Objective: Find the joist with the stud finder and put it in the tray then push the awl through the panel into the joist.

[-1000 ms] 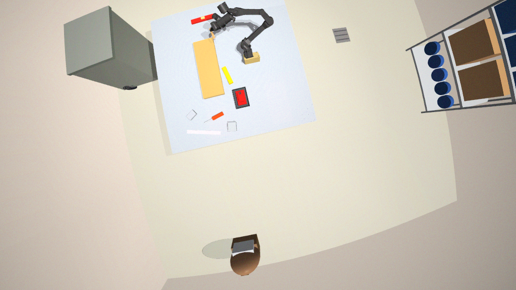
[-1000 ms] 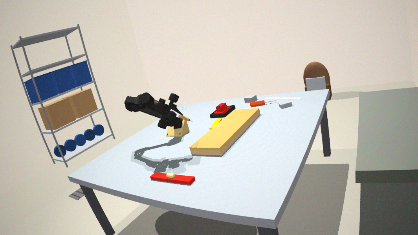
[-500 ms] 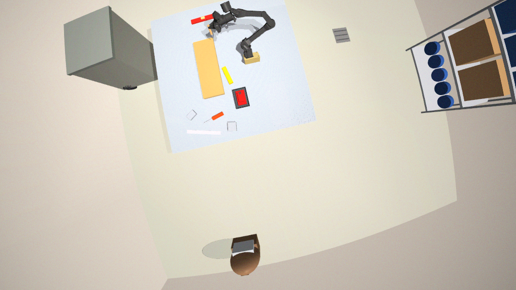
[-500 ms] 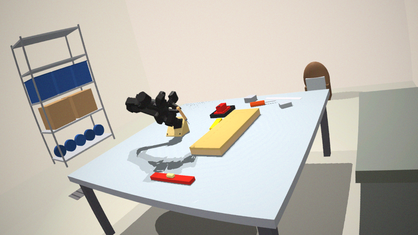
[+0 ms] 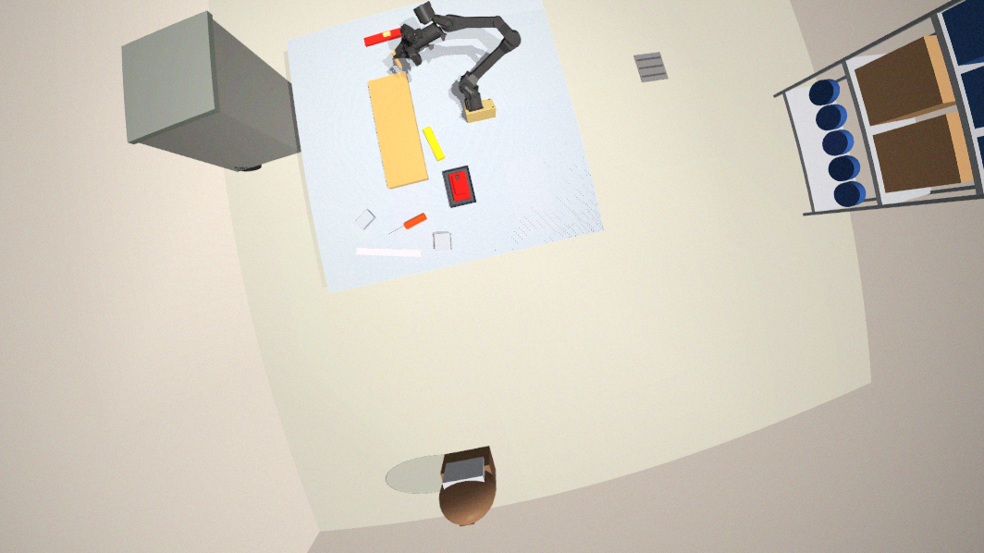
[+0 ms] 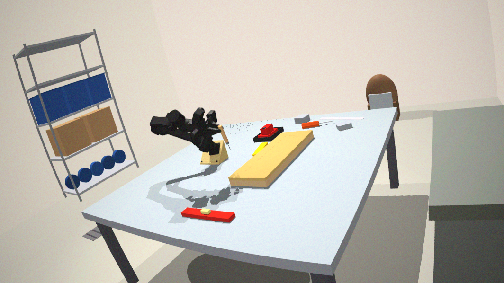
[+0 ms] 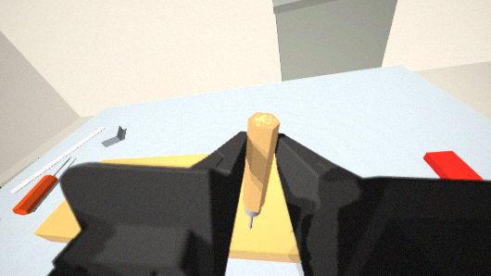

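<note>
The awl lies 5 cm below my gripper tip, 1 cm to the left of it and 1 cm behind it. Also, from my gripper tip: red stud finder: 53 cm to the left, 19 cm below, 9 cm behind; then yellow block: 32 cm to the left, 23 cm below, 4 cm behind; then red level: 28 cm to the right, 22 cm below, 3 cm ahead.
</note>
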